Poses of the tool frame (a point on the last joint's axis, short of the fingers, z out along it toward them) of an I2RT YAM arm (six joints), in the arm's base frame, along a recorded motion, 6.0 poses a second.
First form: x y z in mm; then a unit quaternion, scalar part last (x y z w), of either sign.
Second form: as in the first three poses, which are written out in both.
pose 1, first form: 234.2, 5.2, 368.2, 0.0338, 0.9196, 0.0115, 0.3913
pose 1, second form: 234.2, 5.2, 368.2, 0.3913, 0.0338, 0.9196, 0.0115
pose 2, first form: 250.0, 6.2, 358.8, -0.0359, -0.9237, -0.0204, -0.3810
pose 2, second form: 250.0, 6.2, 358.8, 0.3810, 0.0359, 0.9237, 0.0204
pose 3, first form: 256.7, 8.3, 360.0, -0.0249, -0.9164, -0.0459, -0.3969
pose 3, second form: 256.7, 8.3, 360.0, 0.3969, 0.0249, 0.9164, 0.0459
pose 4, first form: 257.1, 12.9, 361.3, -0.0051, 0.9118, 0.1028, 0.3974
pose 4, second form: 257.1, 12.9, 361.3, 0.3974, -0.0051, 0.9118, 0.1028
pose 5, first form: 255.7, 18.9, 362.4, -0.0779, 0.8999, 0.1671, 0.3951
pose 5, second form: 255.7, 18.9, 362.4, 0.3951, -0.0779, 0.8999, 0.1671
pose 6, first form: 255.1, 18.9, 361.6, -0.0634, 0.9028, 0.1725, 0.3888
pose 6, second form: 255.1, 18.9, 361.6, 0.3888, -0.0634, 0.9028, 0.1725
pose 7, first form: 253.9, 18.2, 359.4, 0.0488, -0.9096, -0.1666, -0.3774
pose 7, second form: 253.9, 18.2, 359.4, 0.3774, -0.0488, 0.9096, 0.1666
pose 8, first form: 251.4, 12.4, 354.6, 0.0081, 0.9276, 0.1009, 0.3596
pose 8, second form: 251.4, 12.4, 354.6, 0.3596, 0.0081, 0.9276, 0.1009
